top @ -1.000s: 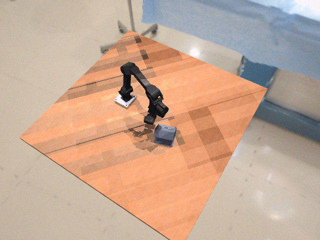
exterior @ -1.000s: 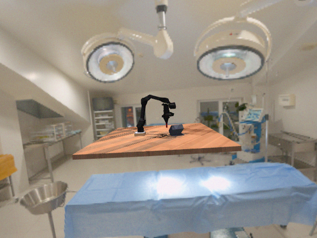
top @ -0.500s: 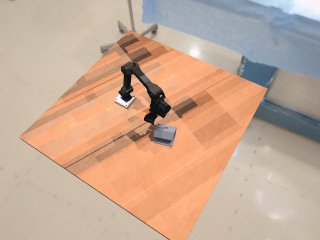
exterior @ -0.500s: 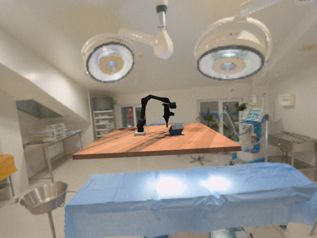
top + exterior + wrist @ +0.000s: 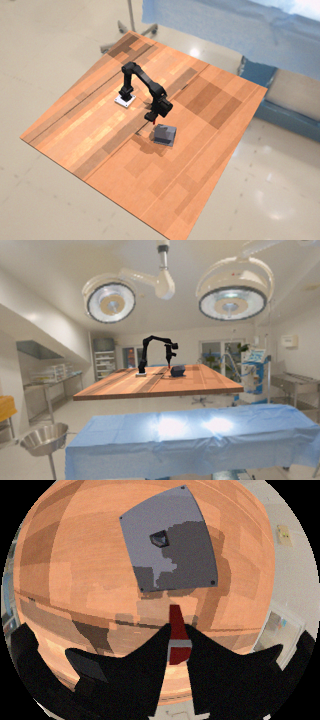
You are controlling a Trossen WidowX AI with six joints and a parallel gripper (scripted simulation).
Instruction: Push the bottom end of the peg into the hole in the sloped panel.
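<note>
The grey sloped panel is 90 mm ahead of my gripper tip, 80 mm below it and 10 mm to the left of it. Also, from my gripper tip: red peg: 10 mm above.
</note>
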